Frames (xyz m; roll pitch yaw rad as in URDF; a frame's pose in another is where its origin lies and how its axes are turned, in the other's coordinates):
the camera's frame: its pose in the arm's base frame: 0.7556 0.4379 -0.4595 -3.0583 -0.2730 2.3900
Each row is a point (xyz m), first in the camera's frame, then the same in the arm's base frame.
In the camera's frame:
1: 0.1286 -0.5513 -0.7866
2: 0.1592 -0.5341 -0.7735
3: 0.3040 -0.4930 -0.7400
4: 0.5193 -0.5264 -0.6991
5: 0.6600 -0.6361 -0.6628
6: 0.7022 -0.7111 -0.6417
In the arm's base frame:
1: 0.4981 0.0161 0.3742
2: 0.4847 0.0506 0.3685
3: 0.4016 0.1805 0.3721
4: 0.2176 0.3023 0.3936
5: 0.0366 0.3177 0.4055
6: -0.0482 0.2923 0.4026

